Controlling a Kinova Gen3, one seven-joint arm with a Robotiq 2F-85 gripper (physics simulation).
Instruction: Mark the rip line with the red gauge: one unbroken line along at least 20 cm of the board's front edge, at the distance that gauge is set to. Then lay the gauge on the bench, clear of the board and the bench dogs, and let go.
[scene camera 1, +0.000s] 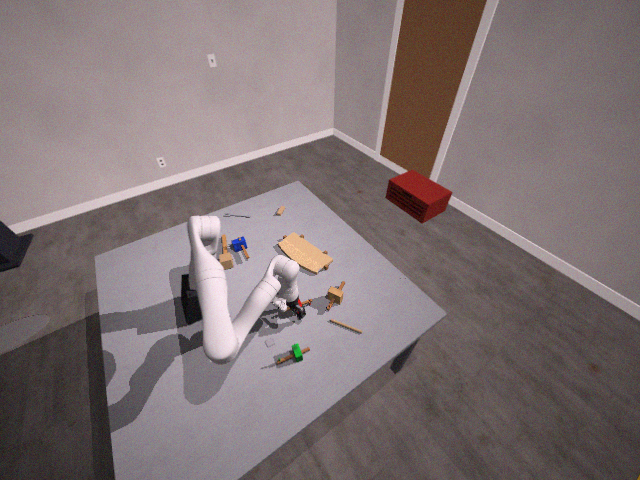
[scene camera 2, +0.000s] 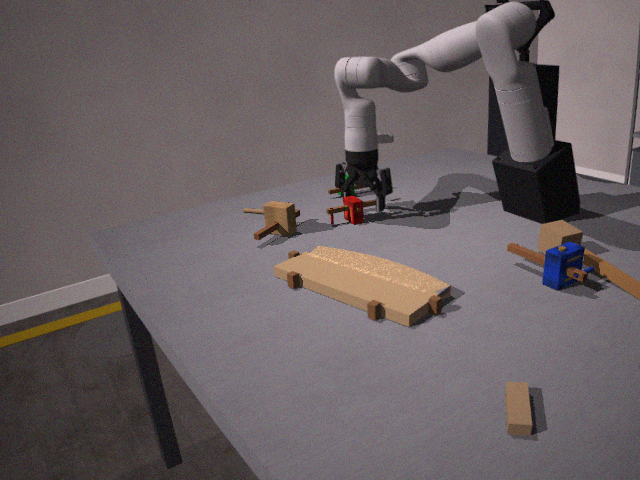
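Pixels of known places: gripper, between the fingertips: (scene camera 1: 292, 312) (scene camera 2: 363, 208); arm's base, origin of its link: (scene camera 2: 531, 151).
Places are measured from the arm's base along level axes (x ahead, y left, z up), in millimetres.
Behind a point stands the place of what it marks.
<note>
The red gauge (scene camera 1: 299, 302) {x 359, y -203, z -101 mm} (scene camera 2: 354, 210) {x 362, y -178, z -120 mm} stands on the bench (scene camera 1: 170, 428) {x -208, y -441, z -154 mm} (scene camera 2: 248, 361) {x 746, y 226, z -154 mm}, its wooden beam roughly level. My gripper (scene camera 1: 299, 313) {x 317, y -216, z -135 mm} (scene camera 2: 364, 202) {x 317, y -216, z -135 mm} is open, pointing down low at the red gauge. In the scene camera 2 view one finger is partly hidden behind the red block and the other comes down near the beam's right part; contact cannot be told. The pale wooden board (scene camera 1: 305, 252) {x 505, y 86, z -134 mm} (scene camera 2: 341, 282) {x 541, y 109, z -134 mm} lies flat, with a curved, speckled strip along one long side. Small brown bench dogs (scene camera 2: 293, 279) {x 605, y 50, z -137 mm} (scene camera 2: 374, 310) {x 539, y 216, z -137 mm} (scene camera 2: 435, 304) {x 452, y 253, z -135 mm} stand at its edges. No marked line can be made out.
A green gauge (scene camera 1: 297, 352) {x 272, y -402, z -101 mm}, a blue gauge (scene camera 1: 238, 243) {x 195, y 265, z -96 mm} (scene camera 2: 560, 266) {x 230, y 301, z -109 mm} and a plain wooden gauge (scene camera 1: 334, 295) {x 512, y -239, z -95 mm} (scene camera 2: 279, 218) {x 532, y -209, z -114 mm} stand around the board. A thin wooden stick (scene camera 1: 345, 326) {x 501, y -368, z -145 mm}, a small wooden block (scene camera 1: 280, 210) {x 500, y 486, z -139 mm} (scene camera 2: 518, 408) {x 513, y 500, z -139 mm} and a thin dark tool (scene camera 1: 236, 215) {x 237, y 570, z -149 mm} lie farther out.
</note>
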